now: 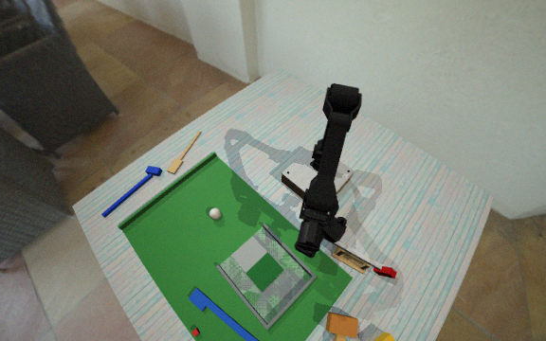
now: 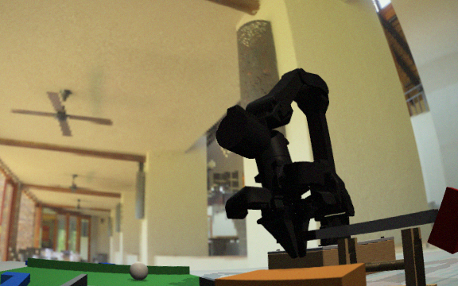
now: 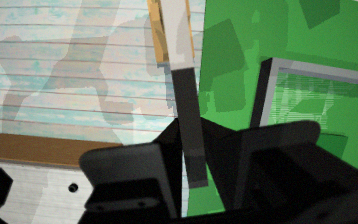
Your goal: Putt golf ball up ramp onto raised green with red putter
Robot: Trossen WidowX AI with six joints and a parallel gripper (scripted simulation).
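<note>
Now: gripper tip 11 cm to the right of the red putter, 4 cm past it and 3 cm below it. Also, from my gripper tip: white golf ball (31 cm to the right, 22 cm ahead, 3 cm below); wooden rack (13 cm to the left, 4 cm behind, 2 cm below); green mat (27 cm ahead, 17 cm to the right, 5 cm below).
</note>
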